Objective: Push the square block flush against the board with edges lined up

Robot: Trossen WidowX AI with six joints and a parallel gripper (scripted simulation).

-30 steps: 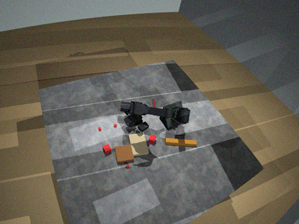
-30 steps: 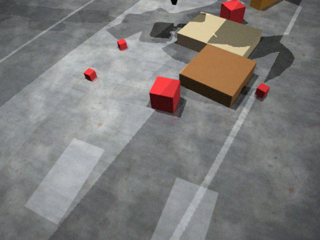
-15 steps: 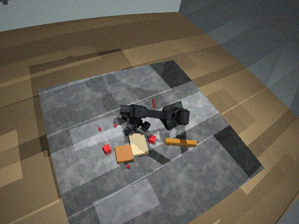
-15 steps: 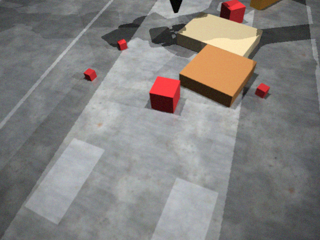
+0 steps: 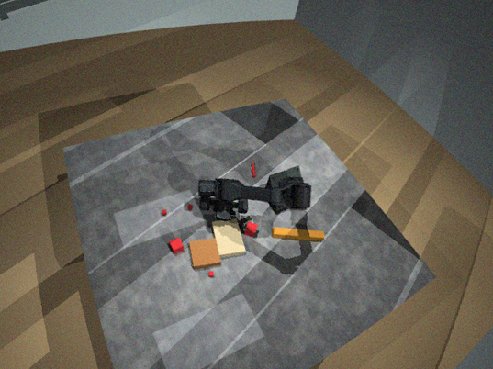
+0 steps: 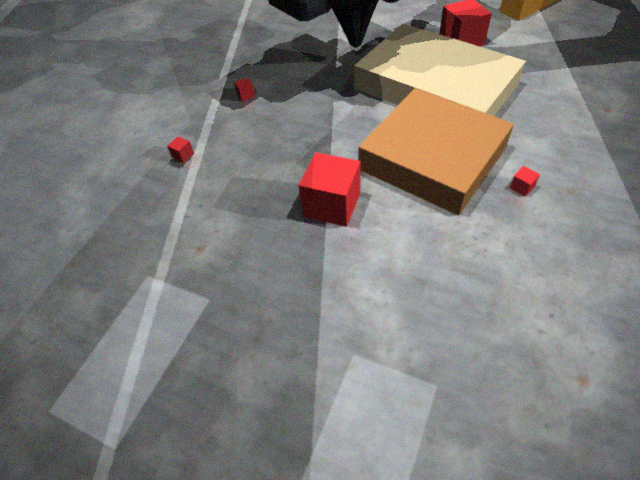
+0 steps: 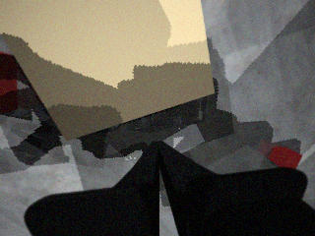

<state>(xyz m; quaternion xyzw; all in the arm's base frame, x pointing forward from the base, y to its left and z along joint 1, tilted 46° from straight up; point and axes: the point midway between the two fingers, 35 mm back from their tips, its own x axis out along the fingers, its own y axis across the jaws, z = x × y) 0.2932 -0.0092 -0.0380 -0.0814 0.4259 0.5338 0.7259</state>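
The cream rectangular board is 10 cm to the left of my gripper tip and 3 cm ahead of it. Round my gripper tip: red stick 27 cm behind, 16 cm to the right, 1 cm below; long orange bar 24 cm behind, 23 cm to the left; brown square block 14 cm ahead, 12 cm to the left.
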